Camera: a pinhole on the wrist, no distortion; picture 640 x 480 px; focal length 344.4 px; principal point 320.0 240.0 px. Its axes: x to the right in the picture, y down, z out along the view. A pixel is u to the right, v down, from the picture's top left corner.
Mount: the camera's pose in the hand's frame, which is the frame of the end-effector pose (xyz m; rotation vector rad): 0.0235 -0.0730 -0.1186 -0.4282 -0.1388 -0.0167
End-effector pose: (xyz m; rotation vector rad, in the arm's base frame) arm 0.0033 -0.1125 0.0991 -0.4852 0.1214 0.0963
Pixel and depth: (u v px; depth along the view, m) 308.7 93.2 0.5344
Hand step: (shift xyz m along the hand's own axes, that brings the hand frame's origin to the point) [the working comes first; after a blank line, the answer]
In the camera's frame: -0.0175 -0.2278 0.5344

-0.0740 -0.0587 0.4542
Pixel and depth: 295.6 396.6 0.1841
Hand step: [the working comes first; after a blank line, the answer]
In the camera's frame: -0.0130 0.0837 0.1841

-0.0097 0.0794 0.0108
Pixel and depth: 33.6 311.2 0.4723
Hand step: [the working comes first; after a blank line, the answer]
In the camera's frame: -0.3928 0.0976 0.4723

-0.4228 0.2067 0.2123
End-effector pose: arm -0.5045 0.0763 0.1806 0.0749 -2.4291 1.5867
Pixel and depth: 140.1 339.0 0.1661
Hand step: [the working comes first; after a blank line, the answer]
In the camera's frame: -0.0868 0.0477 0.1661

-0.0820 0.0382 -0.0007
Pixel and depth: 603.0 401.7 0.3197
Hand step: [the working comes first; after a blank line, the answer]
In the camera's frame: 0.2627 0.1501 0.3197

0.2487 0.1997 0.1435
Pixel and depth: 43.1 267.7 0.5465
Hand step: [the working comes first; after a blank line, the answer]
In the camera's frame: -0.4394 0.0440 0.5465

-0.4811 0.1880 0.2948
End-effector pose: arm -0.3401 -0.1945 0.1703 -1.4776 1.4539 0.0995
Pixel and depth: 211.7 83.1 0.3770
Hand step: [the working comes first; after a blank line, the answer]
In the camera's frame: -0.1186 -0.1718 0.3770

-0.1510 -0.0743 0.2754
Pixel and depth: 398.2 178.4 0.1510
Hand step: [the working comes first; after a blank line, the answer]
In the camera's frame: 0.0343 -0.0270 0.1510

0.0365 -0.0345 0.0332
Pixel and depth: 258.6 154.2 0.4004
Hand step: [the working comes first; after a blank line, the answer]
In the camera's frame: -0.0714 -0.0998 0.4004

-0.1040 0.0015 0.2733
